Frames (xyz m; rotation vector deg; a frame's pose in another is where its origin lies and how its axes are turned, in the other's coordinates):
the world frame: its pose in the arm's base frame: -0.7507 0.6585 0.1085 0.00 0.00 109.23
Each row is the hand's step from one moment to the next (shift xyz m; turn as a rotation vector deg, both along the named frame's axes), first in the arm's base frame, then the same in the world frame.
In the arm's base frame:
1: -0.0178 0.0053 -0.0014 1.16 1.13 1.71
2: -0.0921 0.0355 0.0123 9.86 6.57 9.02
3: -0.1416 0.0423 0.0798 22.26 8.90 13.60
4: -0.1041 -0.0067 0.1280 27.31 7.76 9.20
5: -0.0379 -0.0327 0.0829 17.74 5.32 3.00
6: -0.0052 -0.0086 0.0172 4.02 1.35 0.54
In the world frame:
1: 0.0109 0.0151 -0.0014 0.68 -1.47 1.71
2: 0.0639 0.0753 0.0123 2.96 -11.47 9.02
3: 0.0866 0.1198 0.0798 1.07 -23.95 13.60
4: 0.0280 0.1005 0.1280 -1.67 -28.34 9.20
5: -0.0184 0.0466 0.0829 -0.82 -18.50 3.00
6: -0.0064 0.0077 0.0172 -0.05 -4.24 0.54

